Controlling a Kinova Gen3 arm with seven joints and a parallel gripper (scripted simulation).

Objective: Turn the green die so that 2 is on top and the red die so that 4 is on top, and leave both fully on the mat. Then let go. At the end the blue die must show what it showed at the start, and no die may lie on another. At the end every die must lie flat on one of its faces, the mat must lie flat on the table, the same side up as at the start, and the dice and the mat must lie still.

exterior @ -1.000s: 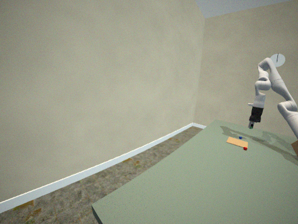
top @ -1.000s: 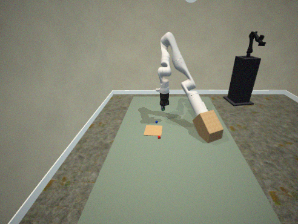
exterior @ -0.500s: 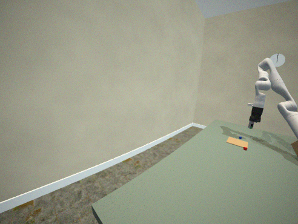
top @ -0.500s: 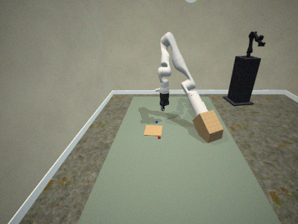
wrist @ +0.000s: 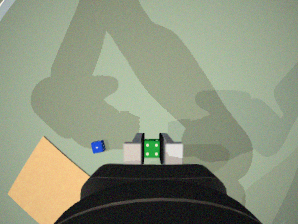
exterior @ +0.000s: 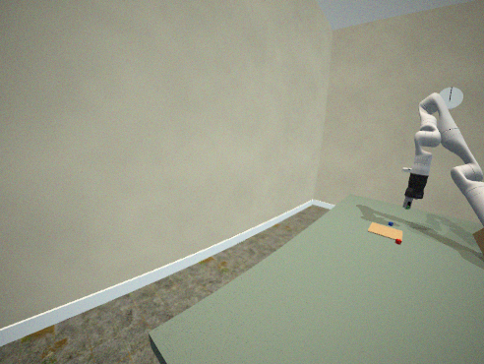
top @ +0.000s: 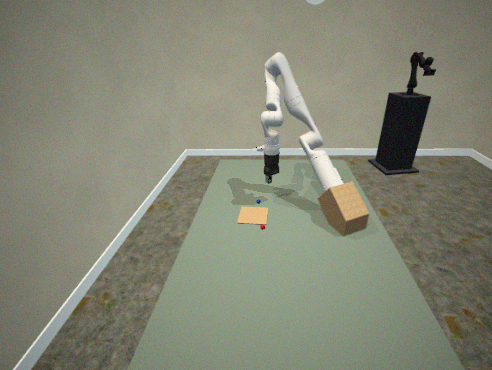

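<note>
The blue die lies 60 mm ahead of my hand, 50 mm to the left of it and 100 mm below it. From my hand the other things lie so: red die: 70 mm ahead, 270 mm to the left, 100 mm below; then tan mat: 100 mm ahead, 160 mm to the left, 110 mm below; then green die: 10 mm below.
</note>
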